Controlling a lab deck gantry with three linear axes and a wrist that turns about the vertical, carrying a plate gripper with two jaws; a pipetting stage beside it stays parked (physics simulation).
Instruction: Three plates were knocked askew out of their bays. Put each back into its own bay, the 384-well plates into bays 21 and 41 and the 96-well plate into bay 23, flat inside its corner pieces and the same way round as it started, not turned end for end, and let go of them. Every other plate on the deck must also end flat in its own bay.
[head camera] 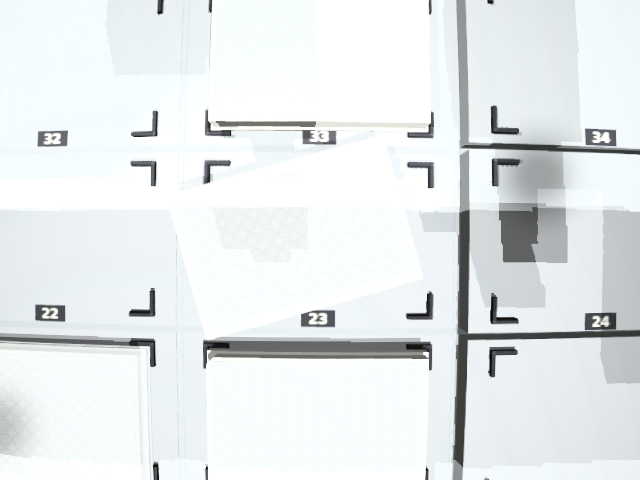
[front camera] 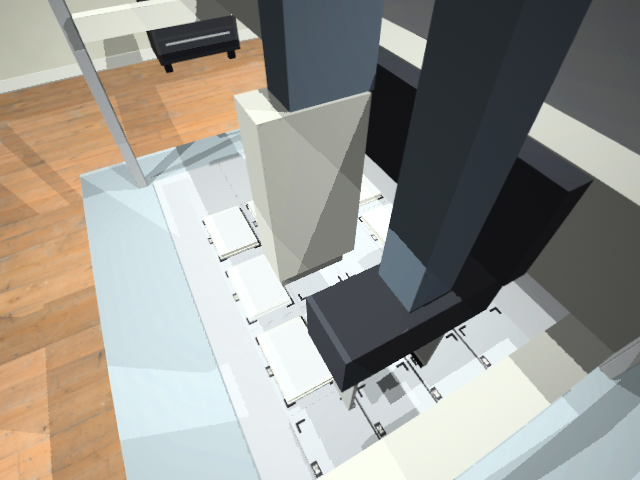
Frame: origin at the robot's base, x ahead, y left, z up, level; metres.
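Seen in the pictures: gripper, fingertip midpoint: [front camera: 380, 374]; robot's base, origin of the base link: [front camera: 203, 221].
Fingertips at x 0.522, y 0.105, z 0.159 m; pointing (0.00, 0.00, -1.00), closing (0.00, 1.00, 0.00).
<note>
Offsets run from my fingertips to a thing's top centre. "spot": to the spot under its first point.
The 96-well plate @(dz -0.142, dx -0.143, dy +0.047 m) [head camera: 310, 268] lies askew over bay 23 in the head view, turned in the horizontal. Its upper left corner reaches past the bay's left corner piece and its upper edge reaches toward bay 33. In the front view it is hidden behind the dark gripper body. My gripper [front camera: 385, 384] hangs in the front view with its two jaws apart and no plate between them; it does not show in the head view. Bays 21 and 41 do not show in the head view; in the front view they are largely hidden behind the pale block, so their plates cannot be judged.
In the head view a plate @(dz -0.145, dx -0.130, dy +0.152 m) [head camera: 320, 62] sits in bay 33, another @(dz -0.145, dx -0.130, dy -0.062 m) [head camera: 317, 413] sits below bay 23, and one @(dz -0.145, dx -0.294, dy -0.062 m) [head camera: 72, 403] sits at the lower left. A pale block [front camera: 310, 196] on a blue column stands behind the gripper. Three plates @(dz -0.145, dx -0.458, dy -0.062 m) [front camera: 230, 232] @(spot: dz -0.145, dx -0.281, dy -0.065 m) [front camera: 258, 289] @(spot: dz -0.145, dx -0.124, dy -0.065 m) [front camera: 294, 359] line the left side.
</note>
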